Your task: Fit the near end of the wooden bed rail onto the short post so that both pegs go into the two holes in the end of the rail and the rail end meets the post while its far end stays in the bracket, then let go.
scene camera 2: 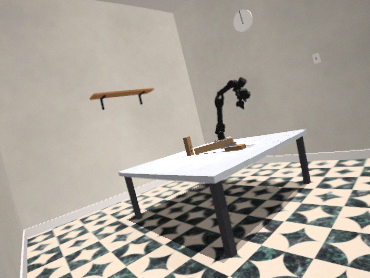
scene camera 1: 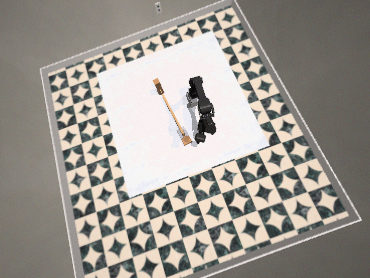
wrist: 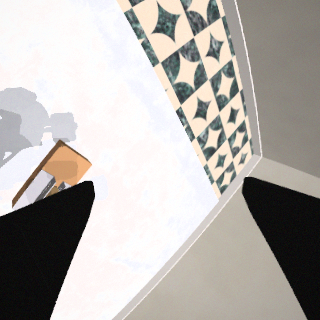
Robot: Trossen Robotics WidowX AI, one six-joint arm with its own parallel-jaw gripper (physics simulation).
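Where they show: gripper, fingertip midpoint: [scene camera 2: 244, 105] [wrist: 169, 186]; arm's base at its link origin: [scene camera 2: 221, 139] [scene camera 1: 194, 95].
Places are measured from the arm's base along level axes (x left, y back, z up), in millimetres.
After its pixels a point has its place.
Note:
The long wooden bed rail [scene camera 1: 173, 115] @[x 120, y -238, z 5 mm] [scene camera 2: 214, 146] @[x 121, y -244, z -27 mm] runs between an upright wooden post [scene camera 1: 156, 82] @[x -177, y -279, z 100 mm] [scene camera 2: 188, 145] @[x -166, y -294, z 19 mm] and a low wooden block [scene camera 1: 186, 141] @[x 370, y -207, z -45 mm] [scene camera 2: 235, 148] @[x 343, y -242, z -62 mm] [wrist: 65, 165] @[x 359, y -196, z -44 mm]. In scene camera 2 the rail's left end is close beside the post; whether it touches, and the pegs and holes, are too small to tell. A grey bracket [wrist: 37, 187] @[x 292, y -188, z -42 mm] sits at the block, where the rail's other end lies; the seating there is unclear. My gripper [scene camera 1: 200, 138] @[x 435, y -124, z 250 mm] [scene camera 2: 240, 105] @[x 435, y -124, z 250 mm] [wrist: 169, 186] @[x 435, y -124, z 250 mm] is open and empty, high above the table, apart from the rail; its left finger hides part of the block end.
The parts and the arm [scene camera 1: 201, 102] @[x 297, y -64, z 482 mm] [scene camera 2: 219, 112] @[x 76, y -30, z 256 mm] stand on a white table [scene camera 1: 135, 165] @[x 414, y -714, z -79 mm] [scene camera 2: 175, 167] @[x 121, y -688, z -80 mm]. In scene camera 1 the arm is right of the rail. A wooden shelf [scene camera 2: 122, 93] hangs on the wall.

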